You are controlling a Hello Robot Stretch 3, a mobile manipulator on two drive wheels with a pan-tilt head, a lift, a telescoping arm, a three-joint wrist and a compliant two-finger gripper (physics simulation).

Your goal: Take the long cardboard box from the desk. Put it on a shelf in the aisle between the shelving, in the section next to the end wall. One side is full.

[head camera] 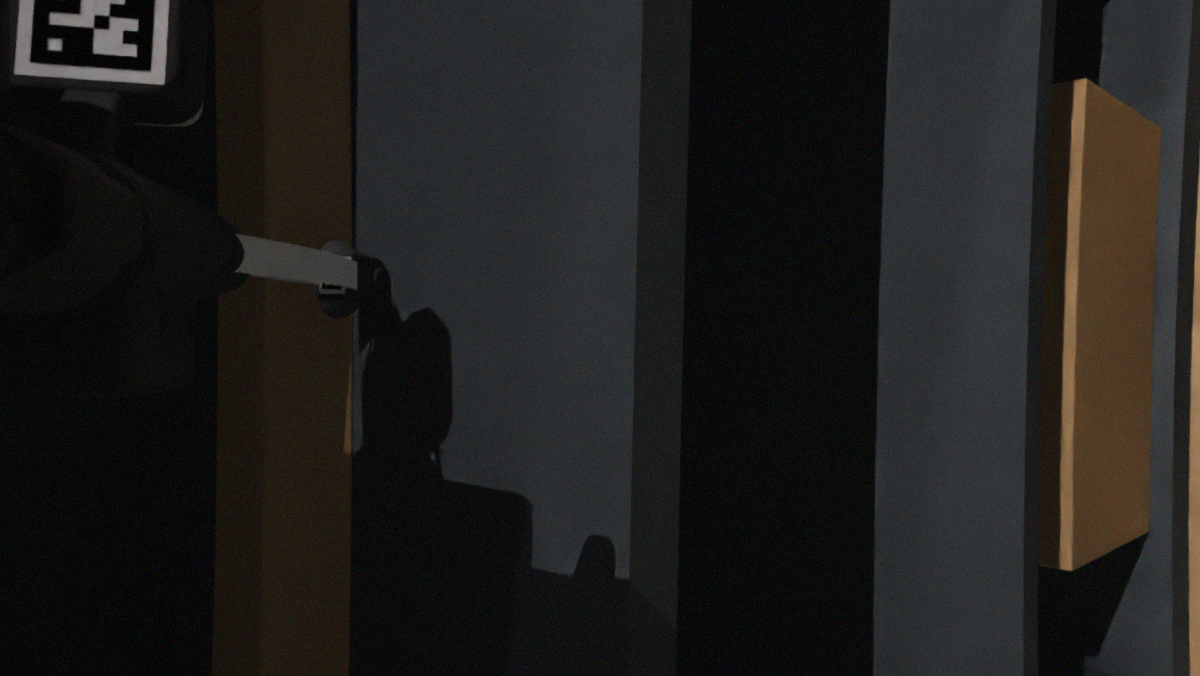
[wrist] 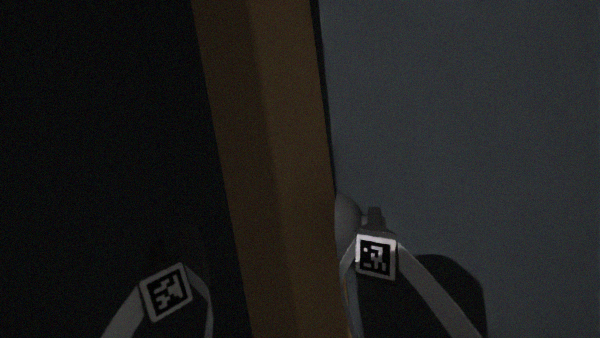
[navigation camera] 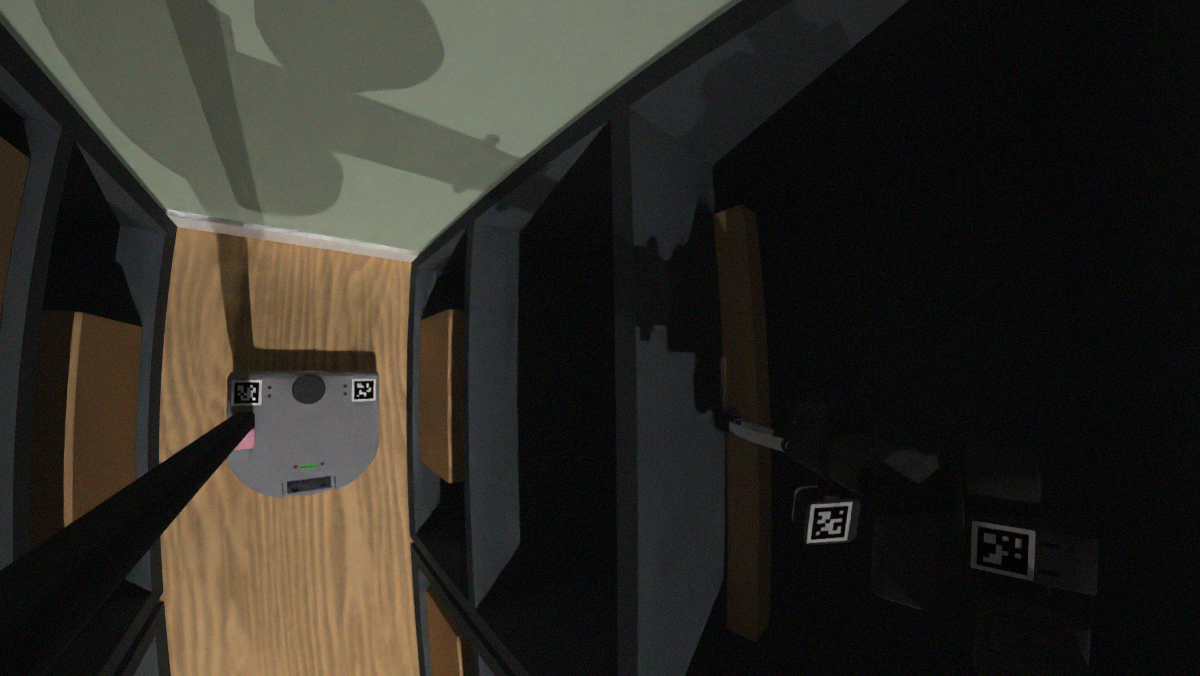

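Where they show: gripper, fingertip midpoint: (head camera: 263, 279) (wrist: 270, 227) (navigation camera: 756, 418); robot's base, link origin: (navigation camera: 308, 387).
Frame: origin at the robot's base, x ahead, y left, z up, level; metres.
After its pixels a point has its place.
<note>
The long cardboard box (head camera: 283, 503) {x 0.092, y -0.474, z 1.031 m} (navigation camera: 745, 537) {x -0.196, y -0.484, z 1.021 m} (wrist: 280, 165) {x -0.063, y -0.479, z 1.036 m} lies in shadow along a grey-blue shelf board (head camera: 503, 251) {x -0.033, y -0.359, z 0.991 m} (navigation camera: 671, 503) {x -0.108, y -0.341, z 0.991 m} (wrist: 450, 125) {x -0.075, y -0.408, z 0.991 m} of the right-hand shelving in the navigation view, in the section beside the end wall (navigation camera: 537, 50) {x 0.427, y -0.176, z 0.945 m}. My gripper (wrist: 270, 227) {x -0.021, y -0.504, z 1.028 m} is open astride the box. In the wrist view its left finger stands apart from the box, with a dark gap, and its right finger is close against or touching the box's right side. In the head view one finger reaches across the box; the other is hidden. The box's underside is hidden. The desk does not show.
Another cardboard box (head camera: 1112, 335) {x -0.005, y -0.300, z 0.233 m} (navigation camera: 436, 394) {x -0.014, y -0.300, z 0.256 m} lies on a lower shelf on this side. The left shelving holds boxes (navigation camera: 104, 411) {x -0.027, y 0.350, z 0.239 m} (navigation camera: 10, 218) {x 0.239, y 0.349, z 0.547 m}. My base (navigation camera: 314, 436) {x -0.116, y -0.013, z 0.160 m} stands on the wooden aisle floor (navigation camera: 293, 587) {x -0.570, y 0.054, z 0.000 m} between both rows. A dark shelf edge (navigation camera: 623, 377) {x 0.046, y -0.280, z 0.972 m} borders the aisle side.
</note>
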